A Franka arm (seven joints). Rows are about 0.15 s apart.
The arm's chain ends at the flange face. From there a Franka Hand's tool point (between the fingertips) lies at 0.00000 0.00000 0.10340 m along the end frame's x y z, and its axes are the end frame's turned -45 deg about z.
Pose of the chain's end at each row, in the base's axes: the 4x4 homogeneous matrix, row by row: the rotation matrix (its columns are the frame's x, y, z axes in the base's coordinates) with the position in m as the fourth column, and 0 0 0 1 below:
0.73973 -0.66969 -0.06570 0.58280; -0.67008 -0.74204 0.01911 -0.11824; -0.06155 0.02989 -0.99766 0.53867; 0 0 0 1
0.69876 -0.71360 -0.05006 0.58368; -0.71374 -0.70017 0.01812 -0.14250; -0.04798 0.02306 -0.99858 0.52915; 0 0 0 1
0.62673 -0.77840 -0.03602 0.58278; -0.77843 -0.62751 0.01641 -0.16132; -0.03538 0.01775 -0.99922 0.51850; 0 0 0 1
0.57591 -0.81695 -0.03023 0.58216; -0.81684 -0.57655 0.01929 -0.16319; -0.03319 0.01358 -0.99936 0.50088; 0 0 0 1
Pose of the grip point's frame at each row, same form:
0.99661 0.04953 -0.06570 0.57601; 0.05088 -0.99852 0.01911 -0.11626; -0.06466 -0.02239 -0.99766 0.43551; 0 0 0 1
0.99869 -0.01049 -0.05006 0.57850; -0.00960 -0.99979 0.01812 -0.14063; -0.05023 -0.01762 -0.99858 0.42590; 0 0 0 1
0.99358 -0.10725 -0.03602 0.57906; -0.10672 -0.99415 0.01641 -0.15962; -0.03757 -0.01247 -0.99922 0.41518; 0 0 0 1
0.98490 -0.17044 -0.03023 0.57903; -0.16991 -0.98528 0.01929 -0.16120; -0.03307 -0.01387 -0.99936 0.39755; 0 0 0 1

